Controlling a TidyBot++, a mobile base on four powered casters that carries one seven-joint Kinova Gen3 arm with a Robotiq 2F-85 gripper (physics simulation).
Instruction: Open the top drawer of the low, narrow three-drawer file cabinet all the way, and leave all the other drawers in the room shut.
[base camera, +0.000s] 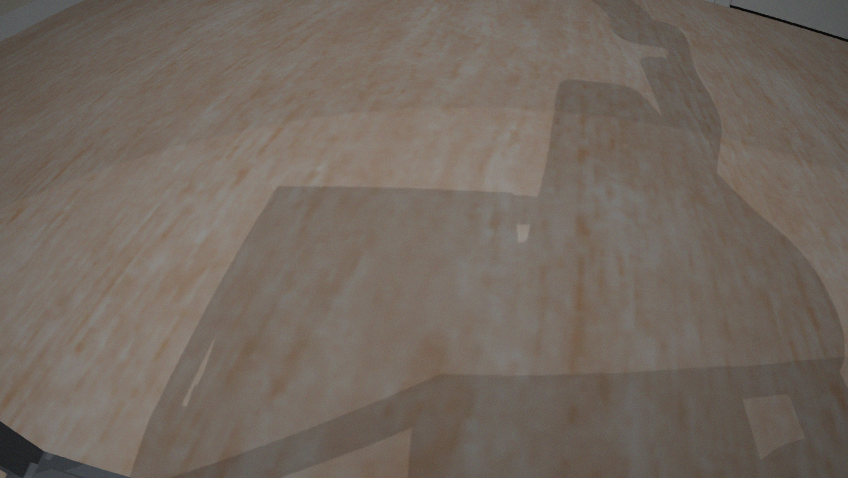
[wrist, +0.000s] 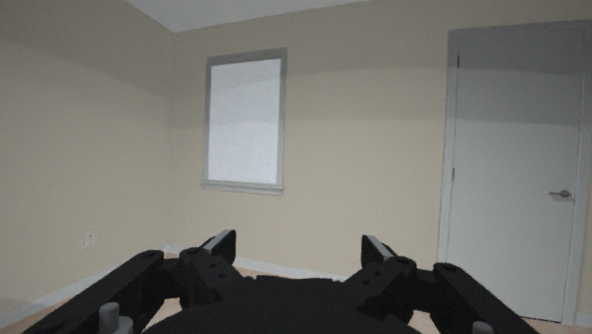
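Observation:
The low, narrow three-drawer file cabinet does not show in the base camera view or the wrist view. My gripper is open in the wrist view, with its two black fingers wide apart. Wall shows between the fingertips, and they touch no object.
In the wrist view, a window is on the wall near the room's corner. A closed white door with a lever handle is at the right. A wall outlet is at the left. The robot's shadow falls across the wooden floor.

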